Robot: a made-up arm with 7 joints.
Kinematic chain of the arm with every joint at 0, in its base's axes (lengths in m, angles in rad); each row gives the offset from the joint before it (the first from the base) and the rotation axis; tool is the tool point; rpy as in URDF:
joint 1: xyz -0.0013 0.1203 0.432 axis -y
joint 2: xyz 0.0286 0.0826 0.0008 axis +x
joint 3: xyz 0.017 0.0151 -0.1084 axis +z
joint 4: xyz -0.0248 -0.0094 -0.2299 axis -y
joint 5: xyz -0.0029 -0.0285 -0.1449 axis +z
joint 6: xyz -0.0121 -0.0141 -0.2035 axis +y
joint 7: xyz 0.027 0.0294 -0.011 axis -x
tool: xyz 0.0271 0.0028 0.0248 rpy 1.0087 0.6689 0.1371
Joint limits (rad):
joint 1: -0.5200..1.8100
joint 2: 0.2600..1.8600
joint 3: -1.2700..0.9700
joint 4: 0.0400..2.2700
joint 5: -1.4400..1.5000
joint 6: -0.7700..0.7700
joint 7: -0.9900..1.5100
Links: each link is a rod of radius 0.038 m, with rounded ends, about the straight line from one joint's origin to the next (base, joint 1, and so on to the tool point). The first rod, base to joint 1, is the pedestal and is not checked.
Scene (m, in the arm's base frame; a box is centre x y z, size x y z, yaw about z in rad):
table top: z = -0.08
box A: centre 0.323 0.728 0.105 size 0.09 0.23 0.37 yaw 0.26
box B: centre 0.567 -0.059 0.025 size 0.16 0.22 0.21 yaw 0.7
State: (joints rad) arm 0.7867 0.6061 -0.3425 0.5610 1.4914 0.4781 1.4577
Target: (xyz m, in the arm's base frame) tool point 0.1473 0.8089 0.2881
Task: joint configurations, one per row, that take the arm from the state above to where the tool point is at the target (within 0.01 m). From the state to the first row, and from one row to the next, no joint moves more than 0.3 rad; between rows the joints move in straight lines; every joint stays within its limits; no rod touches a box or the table.
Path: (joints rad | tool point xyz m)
1: 0.8683 0.8569 -0.3719 0.7675 1.3769 0.5365 1.4682 | 0.5157 0.6449 0.3173
2: 0.9499 1.1077 -0.4012 0.9740 1.2625 0.5949 1.4786 | 0.4537 0.6835 0.4766
3: 1.0315 1.3584 -0.4306 1.1805 1.1480 0.6532 1.4891 | 0.3672 0.6805 0.6090
4: 1.1131 1.6092 -0.4599 1.3870 1.0336 0.7116 1.4995 | 0.2722 0.6444 0.7047
5: 1.1948 1.8600 -0.4893 1.5935 0.9191 0.7700 1.5100 | 0.1823 0.5865 0.7606
6: 0.9884 1.8600 -0.5938 1.3960 1.1127 0.7700 1.5100 | 0.2324 0.6760 0.6861
7: 0.7820 1.8600 -0.6984 1.1985 1.3064 0.7700 1.5100 | 0.2393 0.7561 0.6036
8: 0.5756 1.8600 -0.8030 1.0011 1.5000 0.7700 1.5100 | 0.2067 0.8225 0.5367
9: 0.4509 1.7750 -0.9587 0.9543 1.5000 0.5227 1.4174 | 0.2074 0.8258 0.4449
10: 0.3262 1.6899 -1.1143 0.9076 1.5000 0.2754 1.3247 | 0.1865 0.8206 0.3604
11: 0.2014 1.6049 -1.2700 0.8609 1.5000 0.0280 1.2321 | 0.1473 0.8089 0.2881

